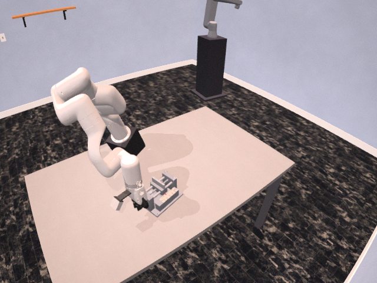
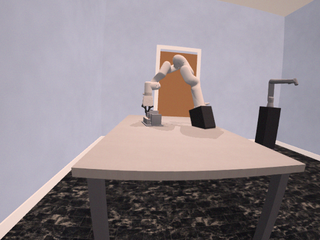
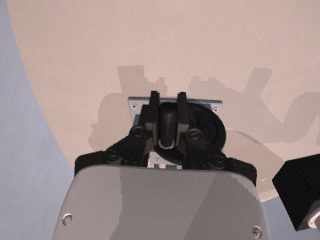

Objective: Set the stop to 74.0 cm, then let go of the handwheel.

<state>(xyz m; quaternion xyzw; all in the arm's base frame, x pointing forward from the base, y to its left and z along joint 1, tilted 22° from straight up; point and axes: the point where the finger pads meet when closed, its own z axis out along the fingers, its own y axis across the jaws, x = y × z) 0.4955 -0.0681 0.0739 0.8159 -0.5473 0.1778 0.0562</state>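
Right now my hand is 10 mm to the right of the handwheel knob. Also, from my hand: sliding stop block: 70 mm behind, 150 mm to the left, 10 mm below; black handwheel: 10 mm behind, 20 mm to the left, 10 mm below.
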